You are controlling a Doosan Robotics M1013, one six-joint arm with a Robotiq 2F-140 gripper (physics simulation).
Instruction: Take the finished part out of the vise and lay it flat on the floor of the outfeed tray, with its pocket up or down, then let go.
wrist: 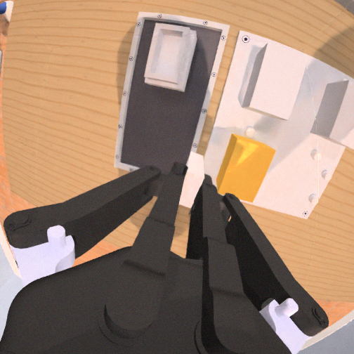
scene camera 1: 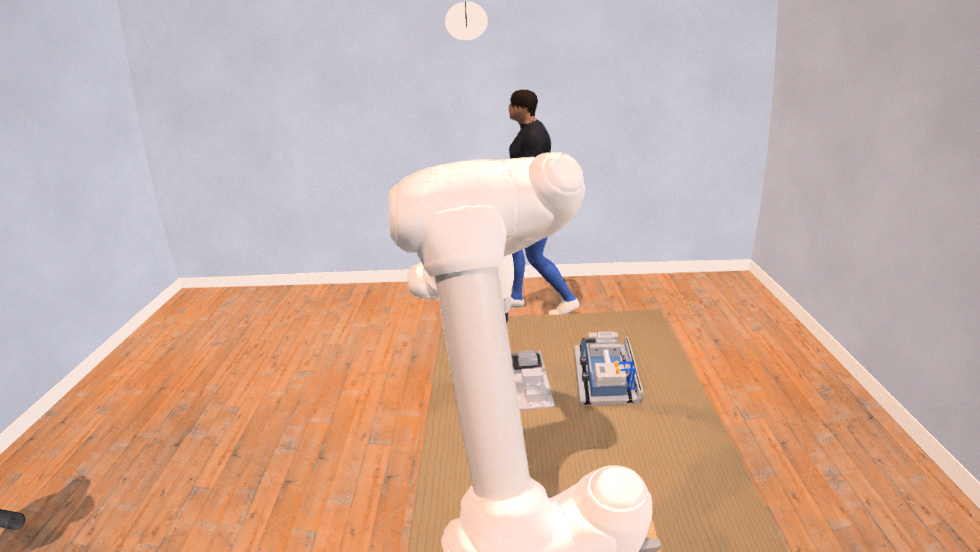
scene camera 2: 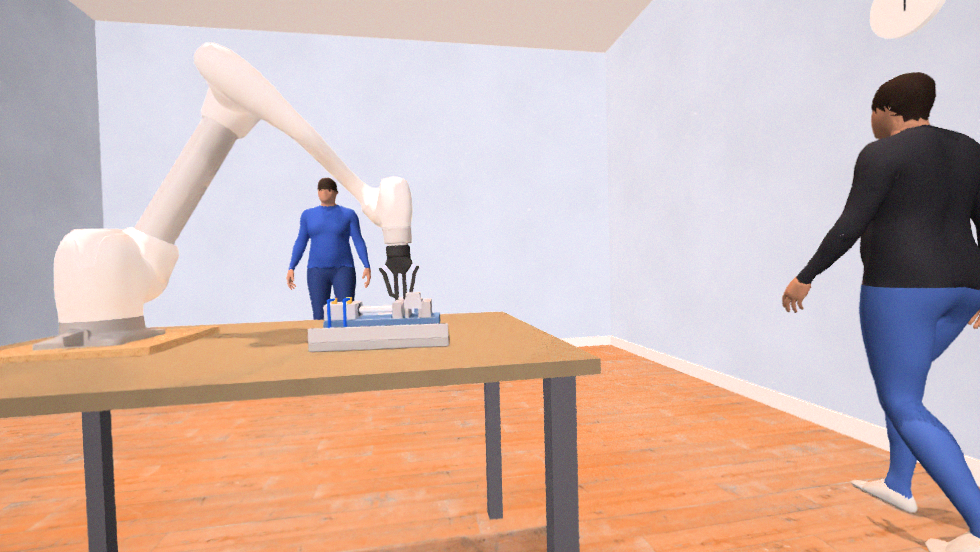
yellow block: wrist 245, 162; not seen in scene camera 2 (hidden by a vise)
same spot on vise: [scene camera 2: 385, 319] = [scene camera 1: 620, 358]
